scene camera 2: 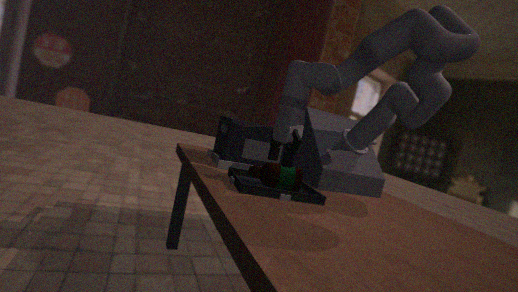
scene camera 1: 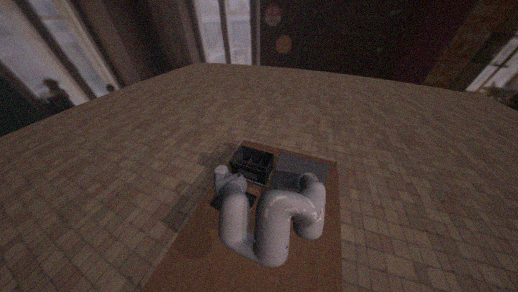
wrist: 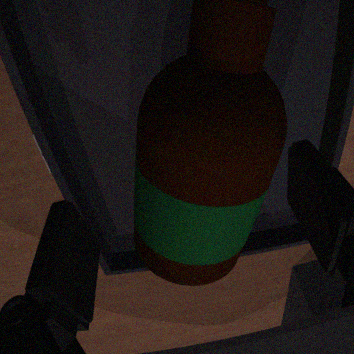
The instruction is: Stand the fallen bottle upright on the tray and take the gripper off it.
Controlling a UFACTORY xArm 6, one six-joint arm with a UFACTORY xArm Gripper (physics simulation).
Labels:
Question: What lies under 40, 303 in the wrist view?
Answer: The gripper.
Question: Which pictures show the dark brown bottle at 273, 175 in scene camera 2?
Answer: Scene camera 2 and the wrist view only.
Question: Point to a dark brown bottle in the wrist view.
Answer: At 211, 125

